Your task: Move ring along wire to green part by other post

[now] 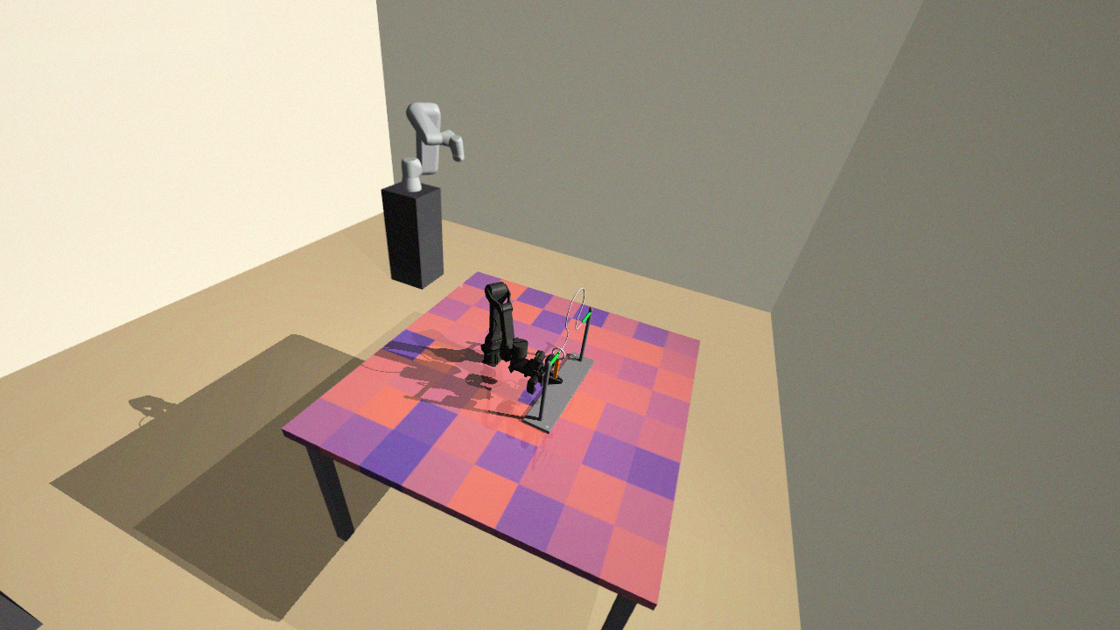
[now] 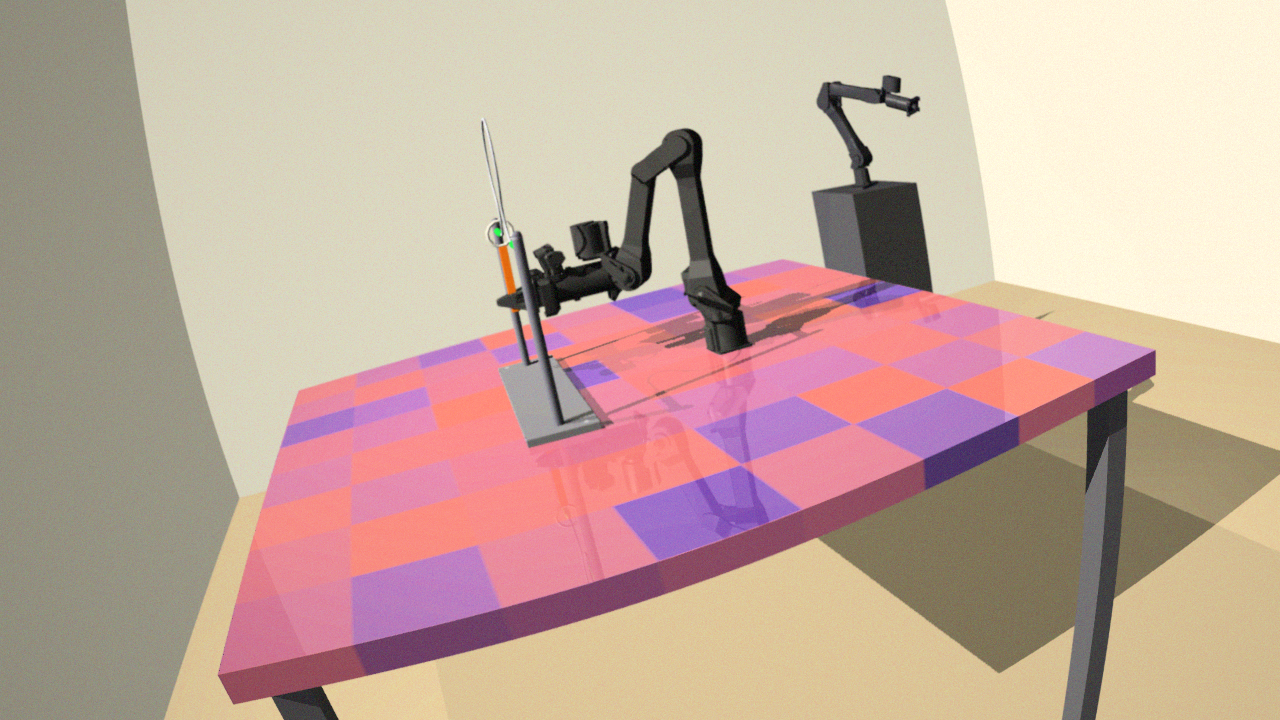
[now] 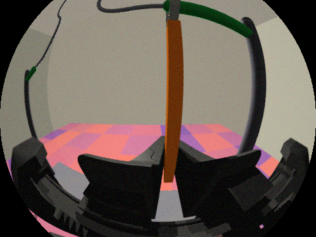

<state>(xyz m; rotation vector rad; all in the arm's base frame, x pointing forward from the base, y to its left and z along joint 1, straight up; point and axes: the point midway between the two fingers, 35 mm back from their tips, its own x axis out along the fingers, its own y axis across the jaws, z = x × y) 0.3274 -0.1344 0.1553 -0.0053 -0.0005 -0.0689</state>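
The ring with orange handle is 30 mm behind my gripper tip and 80 mm above it.
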